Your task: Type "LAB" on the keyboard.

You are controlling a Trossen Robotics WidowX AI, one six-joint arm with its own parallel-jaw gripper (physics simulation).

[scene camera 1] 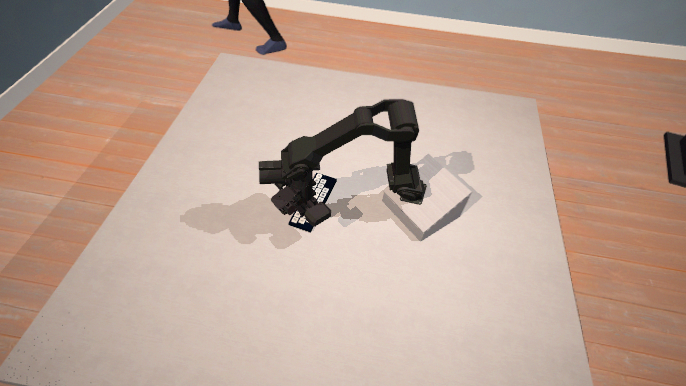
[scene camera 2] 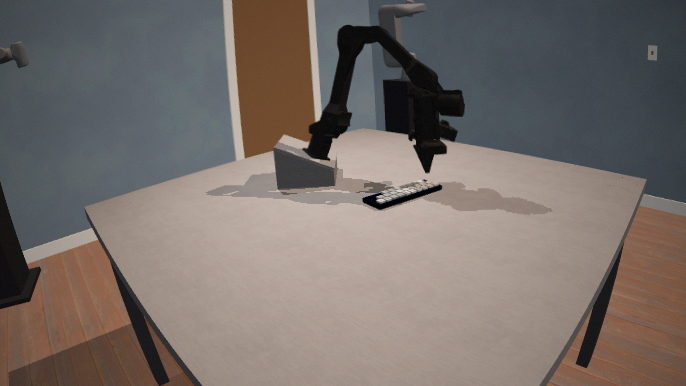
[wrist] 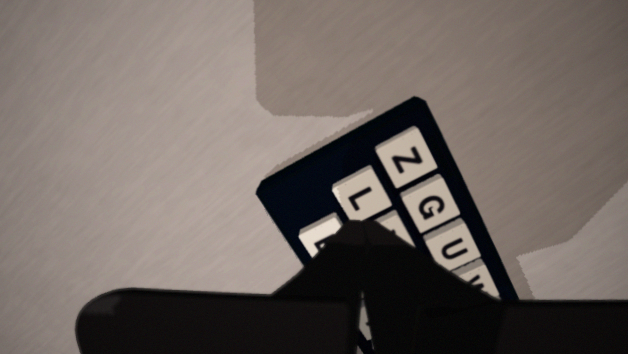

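Where they show: gripper, between the fingertips: (scene camera 1: 302, 215) (scene camera 2: 427, 172) (wrist: 360, 234); arm's base, origin of its link: (scene camera 1: 413, 192) (scene camera 2: 316, 154).
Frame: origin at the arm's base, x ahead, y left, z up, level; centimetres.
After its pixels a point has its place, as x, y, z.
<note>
The dark blue keyboard (scene camera 1: 327, 186) @[25.6, 4.0, -6.2] (scene camera 2: 403, 194) @[30.1, 8.1, -5.7] (wrist: 320, 172) @[25.7, 20.4, -6.2] with white letter keys lies on the table, partly hidden by the arm in scene camera 1. My gripper (scene camera 2: 427, 171) @[26.5, 19.0, -3.2] (wrist: 360, 234) @[26.5, 19.0, -3.2] is shut and empty, tips pointing down. In scene camera 2 its tips are above the keyboard's far end. In the wrist view the L key (wrist: 362, 195) @[26.8, 19.1, -5.7] shows just beyond the tips, with the Z key (wrist: 407, 156) @[28.8, 19.8, -5.7], G key (wrist: 431, 204) @[28.9, 17.7, -5.7] and U key (wrist: 453, 249) @[28.9, 15.7, -5.7] to the right. The fingers cover part of the neighbouring keys. I cannot make out the A or B key.
The arm stands on a grey wedge-shaped base (scene camera 1: 430, 200) @[-5.3, 1.3, 0.8] (scene camera 2: 305, 167) @[4.4, -5.6, -1.7] on the pale table (scene camera 1: 300, 310) @[15.2, 42.6, -7.5] (scene camera 2: 350, 280) @[54.3, -21.6, -7.5], to the keyboard's right in scene camera 1. A person's legs (scene camera 1: 262, 22) show on the wooden floor beyond the table.
</note>
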